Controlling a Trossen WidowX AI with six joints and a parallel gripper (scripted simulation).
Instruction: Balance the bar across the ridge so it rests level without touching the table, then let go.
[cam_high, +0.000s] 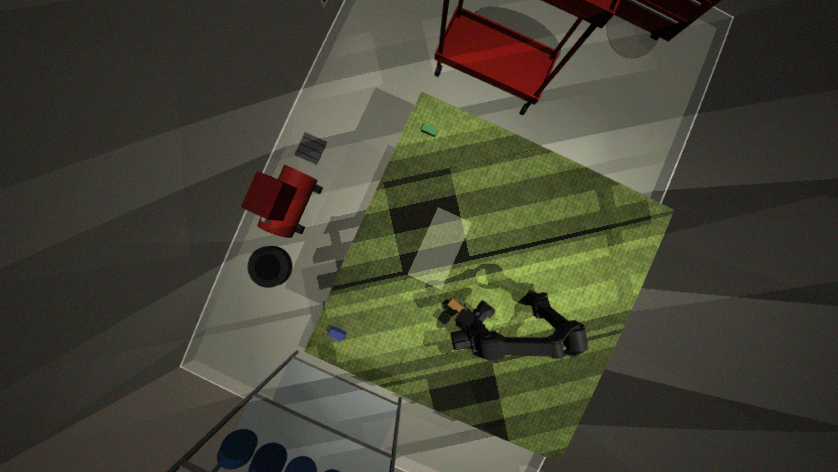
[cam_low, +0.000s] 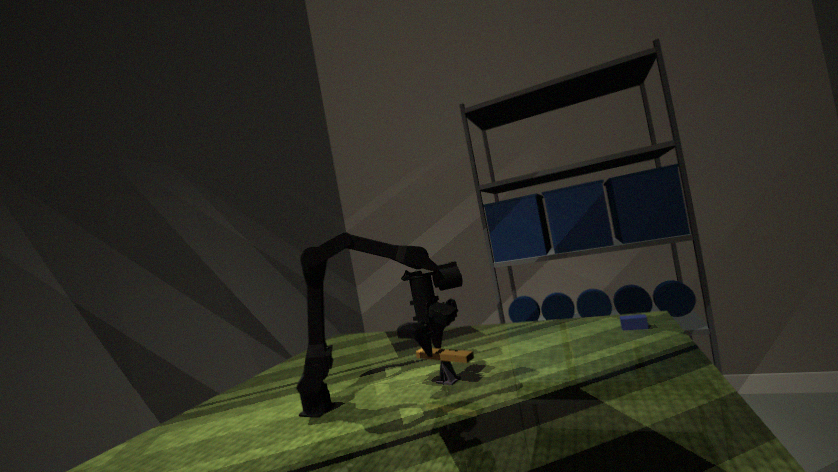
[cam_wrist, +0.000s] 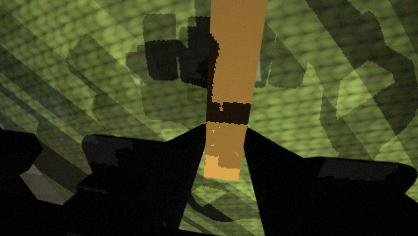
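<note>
My gripper tip is 3 cm short of the bar and 1 cm to the left of it. From my gripper tip the other things lie so: green block (67 cm to the right, 48 cm ahead, 6 cm below); small blue block (48 cm ahead, 33 cm to the left, 5 cm below).
</note>
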